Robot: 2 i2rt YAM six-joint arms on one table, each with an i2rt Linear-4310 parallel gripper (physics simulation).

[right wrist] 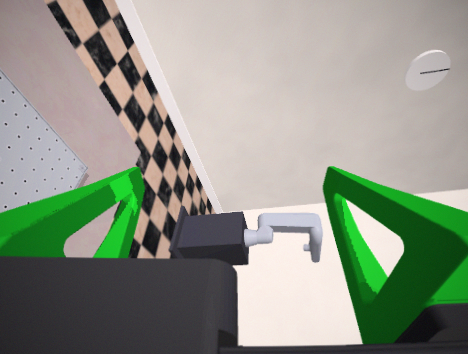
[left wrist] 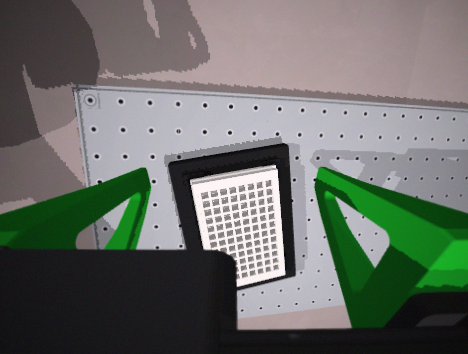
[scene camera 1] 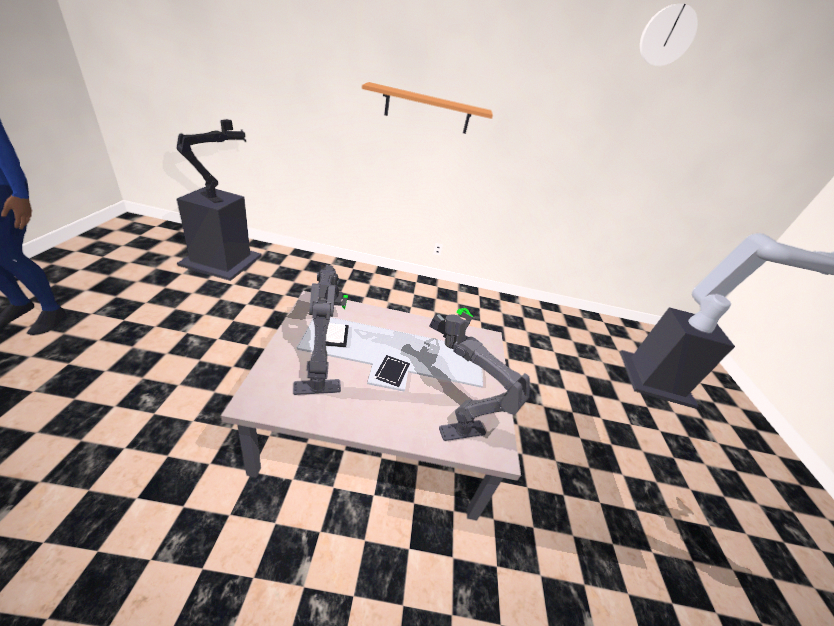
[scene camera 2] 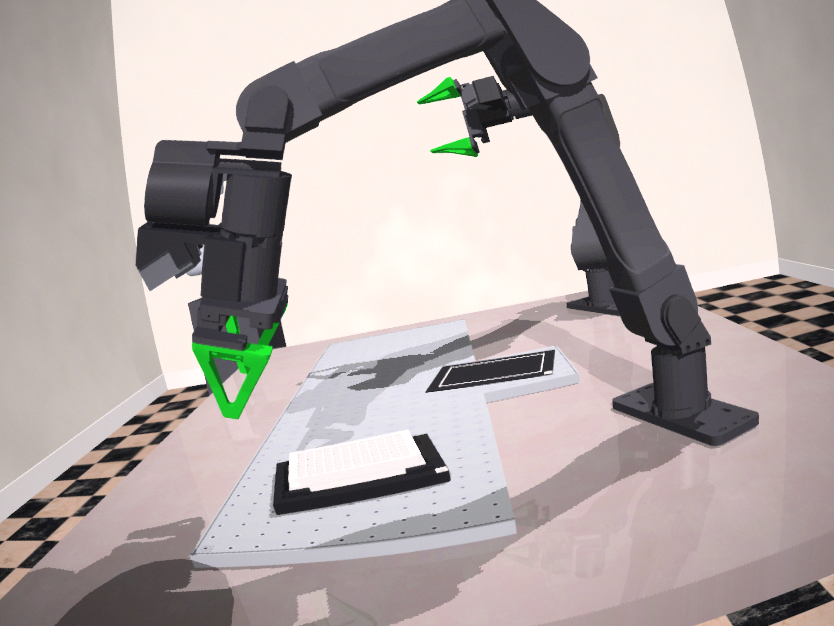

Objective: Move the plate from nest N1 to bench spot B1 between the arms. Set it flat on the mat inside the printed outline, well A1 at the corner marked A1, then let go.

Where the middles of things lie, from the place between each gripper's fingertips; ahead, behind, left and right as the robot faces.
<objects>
I see the white well plate (scene camera 2: 373, 458) 80 mm behind my left hand, 40 mm to the right of it and 90 mm below it. From my left hand the other things lie so: black nest (scene camera 2: 285, 501): 80 mm behind, 40 mm to the right, 100 mm below.
The white well plate is 58 cm to the left of my right hand, 35 cm below it and 7 cm ahead of it. The rest, counted from my right hand: black nest: 58 cm to the left, 36 cm below, 7 cm ahead.
</objects>
